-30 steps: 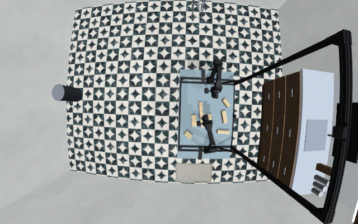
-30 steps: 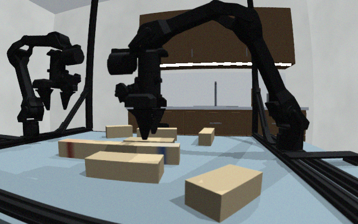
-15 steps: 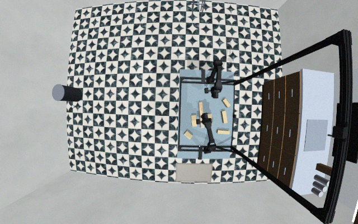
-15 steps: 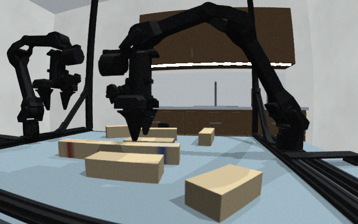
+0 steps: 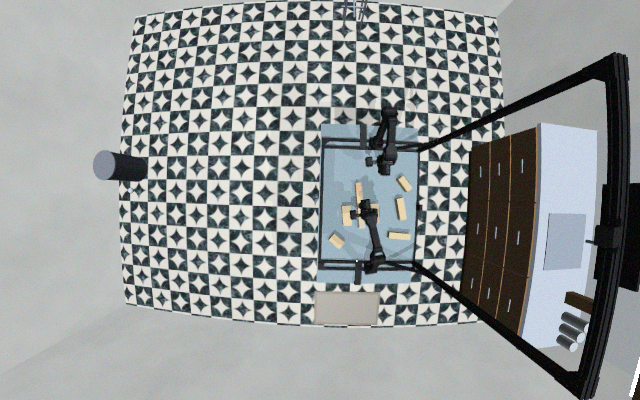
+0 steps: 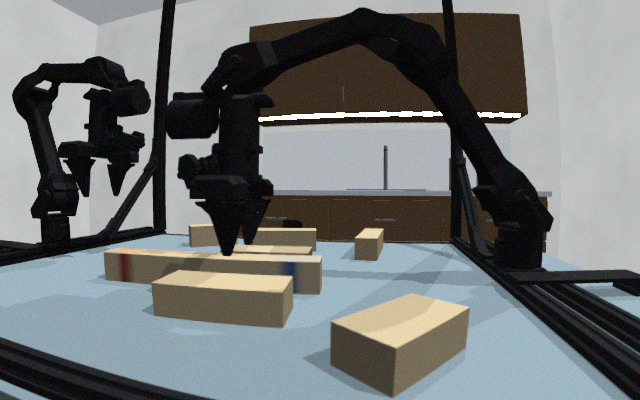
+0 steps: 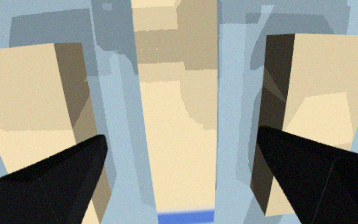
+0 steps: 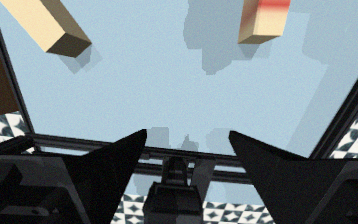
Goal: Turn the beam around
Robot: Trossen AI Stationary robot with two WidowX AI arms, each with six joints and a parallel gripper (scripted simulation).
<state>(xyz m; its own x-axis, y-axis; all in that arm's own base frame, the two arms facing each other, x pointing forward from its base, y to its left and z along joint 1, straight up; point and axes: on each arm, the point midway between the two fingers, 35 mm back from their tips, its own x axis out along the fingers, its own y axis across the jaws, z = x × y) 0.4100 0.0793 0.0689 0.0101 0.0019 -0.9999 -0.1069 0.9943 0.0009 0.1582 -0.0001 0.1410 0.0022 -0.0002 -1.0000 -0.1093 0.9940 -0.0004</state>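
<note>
Right now the beam is 70 mm below my left hand, 50 mm to the right of it and 10 mm ahead of it.
</note>
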